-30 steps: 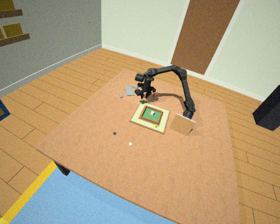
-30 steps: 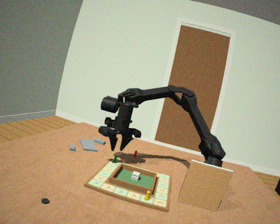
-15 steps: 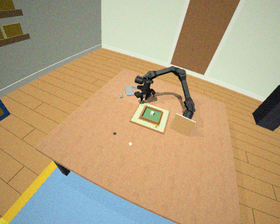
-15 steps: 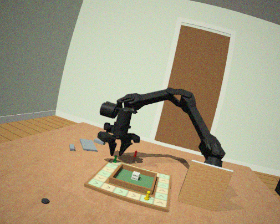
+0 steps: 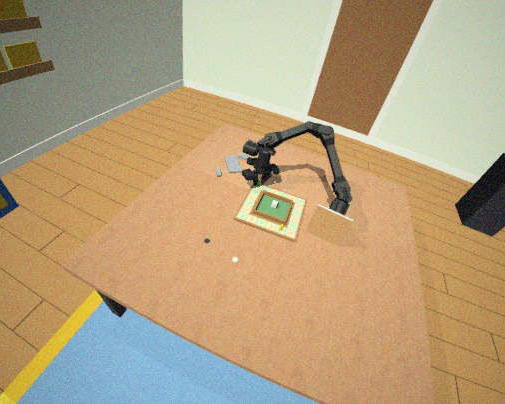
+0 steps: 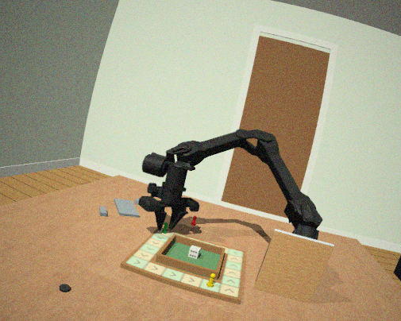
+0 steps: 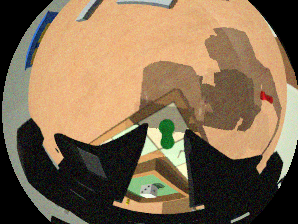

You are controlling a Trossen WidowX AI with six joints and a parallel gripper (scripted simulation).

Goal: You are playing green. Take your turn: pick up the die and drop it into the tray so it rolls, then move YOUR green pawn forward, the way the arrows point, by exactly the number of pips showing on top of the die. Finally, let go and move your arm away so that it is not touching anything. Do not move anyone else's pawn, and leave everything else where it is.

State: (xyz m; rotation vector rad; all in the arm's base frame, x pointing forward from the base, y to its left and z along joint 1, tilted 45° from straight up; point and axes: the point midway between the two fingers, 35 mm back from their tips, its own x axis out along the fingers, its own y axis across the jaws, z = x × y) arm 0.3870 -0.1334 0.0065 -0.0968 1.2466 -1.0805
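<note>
My gripper tip is 12 cm past the white die and 9 cm to the right of it. Also, from my gripper tip: red pawn 18 cm to the right, 5 cm behind, 1 cm below; then yellow pawn 21 cm to the left, 20 cm behind, 1 cm above; then green pawn 1 cm above.
</note>
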